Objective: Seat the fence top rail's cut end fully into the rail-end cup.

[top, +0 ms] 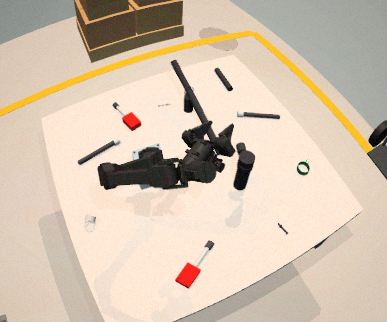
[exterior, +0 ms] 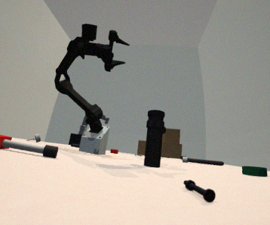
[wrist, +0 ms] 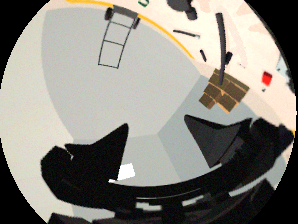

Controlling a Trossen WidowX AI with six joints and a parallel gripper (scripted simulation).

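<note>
Right now the rail-end cup is 34 cm below my gripper tip, 17 cm ahead of it and 10 cm to the left of it. The rest, counted from my gripper tip: small bolt: 48 cm below, 25 cm to the right, 25 cm ahead; then short black tube: 71 cm to the left, 47 cm below, 36 cm ahead; then loop-cap post: 54 cm to the left, 39 cm below, 9 cm ahead.
</note>
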